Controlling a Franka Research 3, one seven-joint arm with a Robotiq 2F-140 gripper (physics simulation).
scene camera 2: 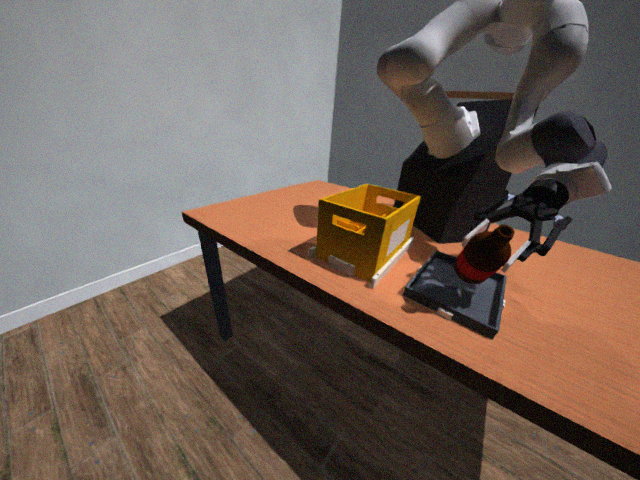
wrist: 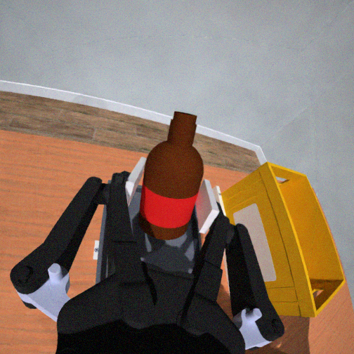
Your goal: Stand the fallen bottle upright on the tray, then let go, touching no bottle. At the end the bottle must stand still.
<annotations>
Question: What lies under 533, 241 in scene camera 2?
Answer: My gripper.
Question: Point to a brown bottle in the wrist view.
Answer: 173, 170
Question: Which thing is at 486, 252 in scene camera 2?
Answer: A brown bottle.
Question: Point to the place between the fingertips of my gripper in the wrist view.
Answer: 172, 178
</annotations>
